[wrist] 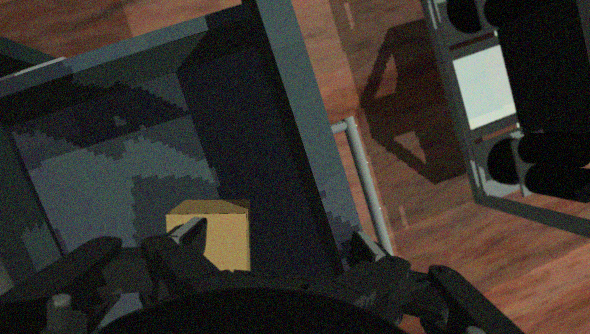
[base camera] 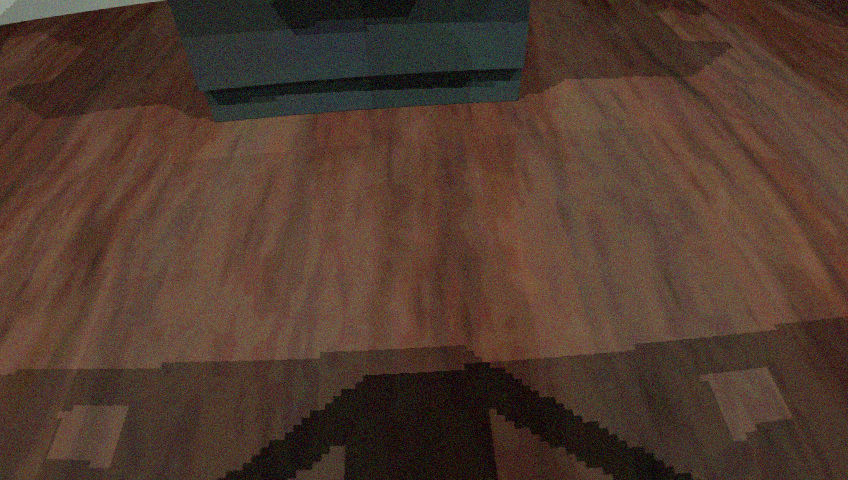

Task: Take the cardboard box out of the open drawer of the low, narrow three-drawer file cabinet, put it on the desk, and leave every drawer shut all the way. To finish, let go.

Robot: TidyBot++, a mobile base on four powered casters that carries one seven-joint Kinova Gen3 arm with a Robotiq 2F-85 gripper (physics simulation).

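Note:
The cardboard box (wrist: 230, 242) is a small yellow-tan block inside the open drawer (wrist: 311, 115) in the wrist view. My gripper (wrist: 279, 240) is open and empty above the drawer. Its left finger overlaps the box in the view and hides part of it; its right finger shows over the drawer's front panel, near the grey bar handle (wrist: 367, 185). How high the fingers are above the box is hard to tell. The blue-grey file cabinet (base camera: 357, 50) shows its lower front at the top of the base camera view. The desk does not show.
My mobile base (wrist: 530, 217), with dark wheels and a white panel, is at the right of the wrist view, across a strip of wooden floor (wrist: 400, 215) from the drawer. In the base camera view, wooden floor (base camera: 416, 237) lies before the cabinet, with dark shadows across it.

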